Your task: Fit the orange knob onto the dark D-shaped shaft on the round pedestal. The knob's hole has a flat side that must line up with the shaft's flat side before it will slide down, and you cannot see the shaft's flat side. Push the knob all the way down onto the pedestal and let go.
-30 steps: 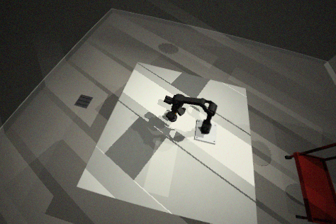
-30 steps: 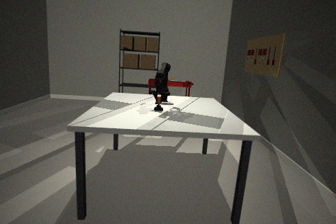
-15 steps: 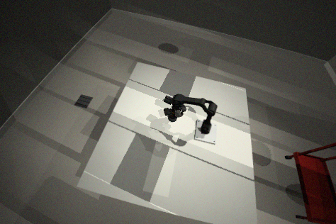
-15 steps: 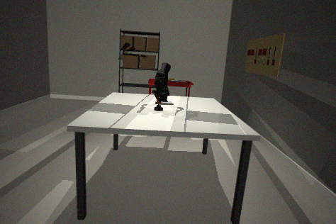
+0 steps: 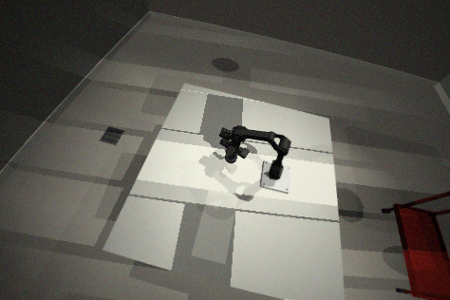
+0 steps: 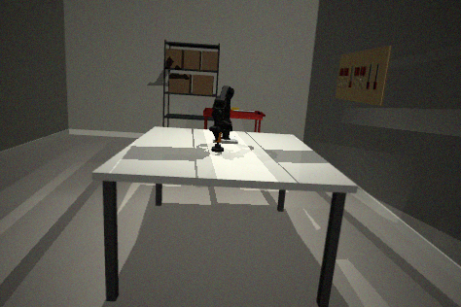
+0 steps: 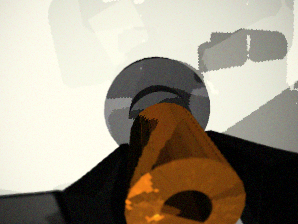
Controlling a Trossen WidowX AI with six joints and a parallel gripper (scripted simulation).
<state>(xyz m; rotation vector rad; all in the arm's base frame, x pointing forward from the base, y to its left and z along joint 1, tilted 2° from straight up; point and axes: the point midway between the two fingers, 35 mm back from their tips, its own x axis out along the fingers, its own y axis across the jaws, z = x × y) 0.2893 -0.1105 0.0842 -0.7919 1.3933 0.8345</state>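
My gripper tip is now 20 mm below the orange knob. From my gripper tip the other things lie so: dark round pedestal: 40 mm below.
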